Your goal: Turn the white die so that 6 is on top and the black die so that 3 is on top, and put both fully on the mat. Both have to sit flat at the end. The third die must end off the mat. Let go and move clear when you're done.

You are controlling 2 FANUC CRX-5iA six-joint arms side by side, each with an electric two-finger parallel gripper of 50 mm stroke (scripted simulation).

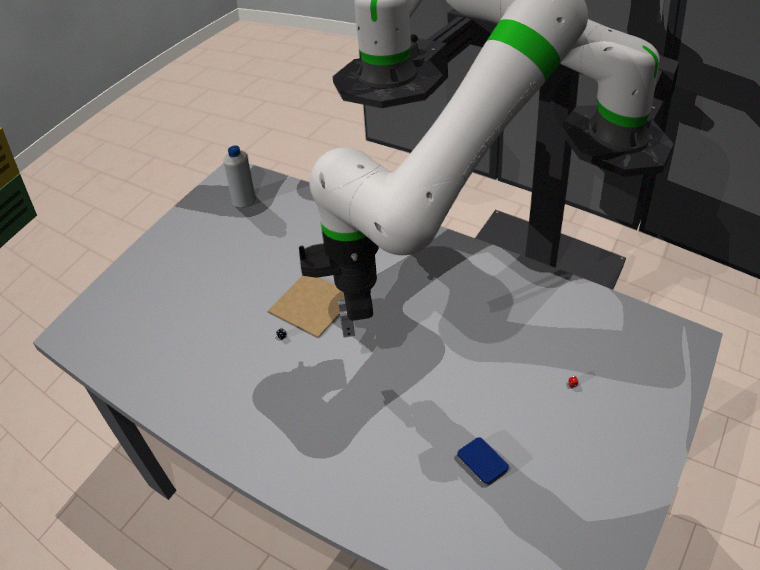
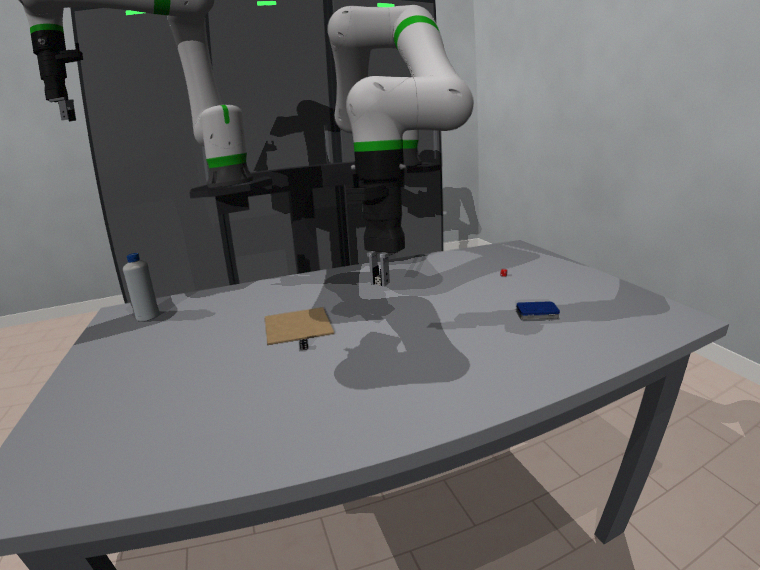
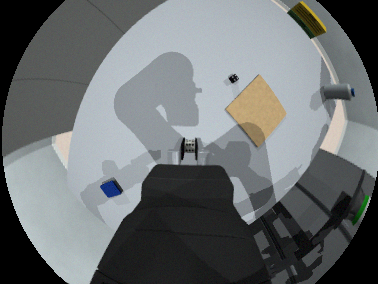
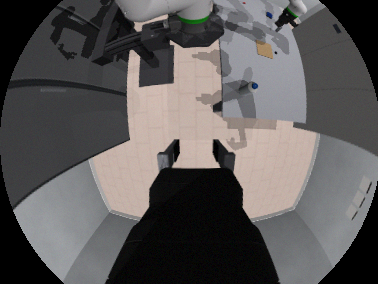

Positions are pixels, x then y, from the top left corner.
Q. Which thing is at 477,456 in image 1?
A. A blue-topped box.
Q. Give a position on a grey bottle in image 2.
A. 136,271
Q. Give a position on a tan mat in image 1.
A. At 311,304
